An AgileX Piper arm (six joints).
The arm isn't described. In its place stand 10 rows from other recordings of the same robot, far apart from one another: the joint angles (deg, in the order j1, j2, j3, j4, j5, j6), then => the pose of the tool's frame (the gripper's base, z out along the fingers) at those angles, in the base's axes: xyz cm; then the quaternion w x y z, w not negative.
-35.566 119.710 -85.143 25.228 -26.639 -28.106 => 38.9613, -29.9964, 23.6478, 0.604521, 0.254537, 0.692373, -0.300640
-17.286 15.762 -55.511 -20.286 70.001 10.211 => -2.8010, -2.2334, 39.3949, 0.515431, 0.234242, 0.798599, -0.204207
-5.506 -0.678 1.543 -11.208 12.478 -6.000 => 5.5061, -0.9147, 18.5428, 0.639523, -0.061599, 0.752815, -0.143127
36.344 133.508 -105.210 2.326 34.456 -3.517 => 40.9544, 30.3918, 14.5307, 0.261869, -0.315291, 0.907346, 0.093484
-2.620 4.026 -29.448 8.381 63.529 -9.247 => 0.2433, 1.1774, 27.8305, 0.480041, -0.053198, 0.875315, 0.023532
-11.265 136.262 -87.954 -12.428 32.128 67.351 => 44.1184, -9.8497, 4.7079, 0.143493, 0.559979, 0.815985, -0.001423
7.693 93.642 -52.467 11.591 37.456 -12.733 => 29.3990, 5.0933, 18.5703, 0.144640, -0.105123, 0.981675, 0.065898
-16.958 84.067 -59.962 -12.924 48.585 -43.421 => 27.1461, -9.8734, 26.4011, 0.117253, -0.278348, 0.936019, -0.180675
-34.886 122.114 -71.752 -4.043 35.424 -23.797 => 31.7220, -22.5714, 8.8940, 0.058829, 0.069363, 0.994100, -0.059096
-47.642 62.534 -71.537 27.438 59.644 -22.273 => 16.3834, -12.5983, 41.6876, 0.435052, 0.230450, 0.870235, -0.017719
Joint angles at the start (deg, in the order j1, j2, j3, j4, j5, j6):
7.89, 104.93, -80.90, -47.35, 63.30, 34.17
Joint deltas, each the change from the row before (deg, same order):
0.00, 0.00, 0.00, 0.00, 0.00, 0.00
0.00, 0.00, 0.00, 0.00, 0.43, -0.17
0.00, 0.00, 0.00, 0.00, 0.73, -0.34
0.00, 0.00, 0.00, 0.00, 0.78, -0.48
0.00, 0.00, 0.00, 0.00, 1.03, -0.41
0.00, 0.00, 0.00, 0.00, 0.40, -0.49
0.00, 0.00, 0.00, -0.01, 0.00, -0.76
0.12, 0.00, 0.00, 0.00, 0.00, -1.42
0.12, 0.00, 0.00, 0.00, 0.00, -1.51
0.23, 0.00, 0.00, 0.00, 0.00, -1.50
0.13, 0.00, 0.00, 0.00, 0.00, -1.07
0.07, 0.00, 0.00, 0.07, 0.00, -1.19
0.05, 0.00, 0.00, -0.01, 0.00, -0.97
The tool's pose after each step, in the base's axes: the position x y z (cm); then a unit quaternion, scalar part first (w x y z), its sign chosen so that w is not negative. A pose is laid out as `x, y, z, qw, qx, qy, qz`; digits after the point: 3 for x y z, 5 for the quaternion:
37.963, -0.776, 25.952, 0.18992, 0.05578, 0.92534, -0.32338
37.902, -0.807, 25.953, 0.18645, 0.05581, 0.92532, -0.32543
37.798, -0.859, 25.954, 0.18038, 0.05545, 0.92530, -0.32896
37.687, -0.913, 25.957, 0.17353, 0.05412, 0.92529, -0.33286
37.540, -0.983, 25.963, 0.16509, 0.05416, 0.92512, -0.33758
37.482, -1.010, 25.966, 0.16082, 0.05151, 0.92519, -0.33986
37.483, -1.011, 25.967, 0.15859, 0.04534, 0.92548, -0.34099
37.485, -0.933, 25.967, 0.15471, 0.03289, 0.92601, -0.34277
37.486, -0.854, 25.967, 0.15054, 0.01972, 0.92638, -0.34462
37.490, -0.704, 25.967, 0.14671, 0.00573, 0.92658, -0.34626
37.491, -0.619, 25.967, 0.14387, -0.00397, 0.92659, -0.34746
37.488, -0.566, 25.959, 0.14032, -0.01392, 0.92670, -0.34834
37.489, -0.534, 25.960, 0.13754, -0.02221, 0.92651, -0.34953

